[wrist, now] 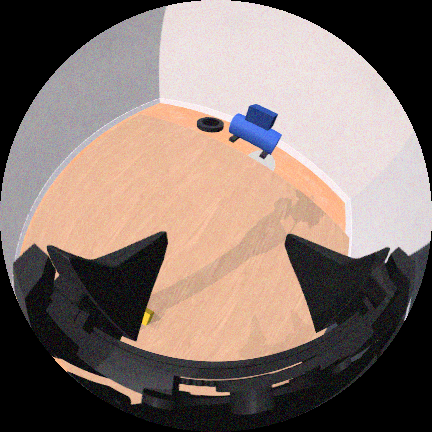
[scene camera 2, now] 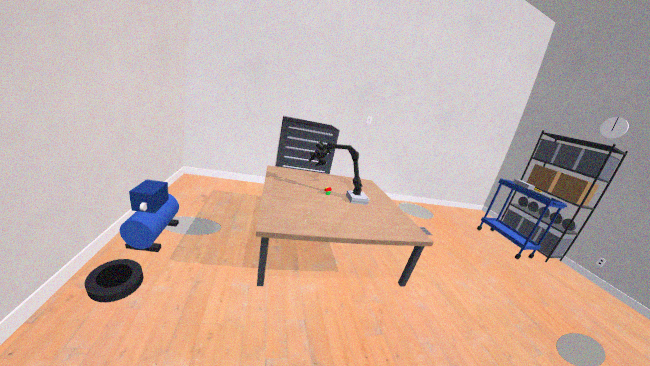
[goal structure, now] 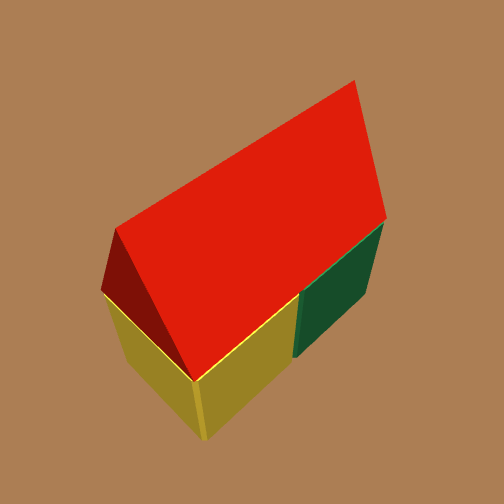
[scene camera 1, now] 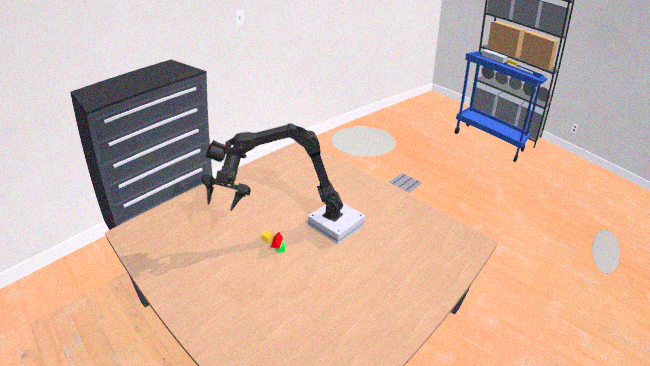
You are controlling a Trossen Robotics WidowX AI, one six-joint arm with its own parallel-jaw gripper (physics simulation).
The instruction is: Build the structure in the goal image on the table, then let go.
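Places are measured from the arm's base along level axes (x back, y up, z left), in metres.
Pixels of known places: gripper, fingertip midpoint: [wrist: 228,239] [scene camera 2: 311,163] [scene camera 1: 219,207]; arm's base, link origin: [scene camera 2: 356,193] [scene camera 1: 332,215].
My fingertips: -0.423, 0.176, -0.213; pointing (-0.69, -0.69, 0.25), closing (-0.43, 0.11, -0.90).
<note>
For each thing: its middle in the pictures, then the offset to it from my fingertips, as dx, dy, dz. Level surfaces: height alone.
- yellow block, body centre: [wrist: 143,314] [scene camera 1: 267,236] +0.178, -0.215, +0.066
- table, surface height: dy -0.231
- red block, body centre: [scene camera 1: 275,240] [scene camera 2: 327,189] +0.162, -0.192, +0.125
- green block, body centre: [scene camera 1: 280,246] [scene camera 2: 328,192] +0.167, -0.215, +0.143
A yellow block [scene camera 1: 267,237] [wrist: 147,317] lies on the table [scene camera 1: 320,295] [scene camera 2: 320,220] [wrist: 200,190], left of the arm's base in scene camera 1. Beside it is a red block [scene camera 1: 277,240] [scene camera 2: 328,189], which looks tilted. A green block [scene camera 1: 281,247] [scene camera 2: 328,193] shows partly behind or under the red one; its exact contact is too small to tell. In the wrist view the yellow block is partly hidden by the left finger. My gripper [scene camera 1: 221,206] [wrist: 228,239] is open and empty, high above the table, away from the blocks toward the drawer cabinet.
The arm's white base [scene camera 1: 337,222] [scene camera 2: 357,197] stands on the table to the right of the blocks. A dark drawer cabinet [scene camera 1: 150,145] [scene camera 2: 306,145] stands behind the table. A blue cart [scene camera 1: 492,131], a blue compressor [scene camera 2: 150,220] [wrist: 255,132] and a tire [scene camera 2: 95,290] stand on the floor.
</note>
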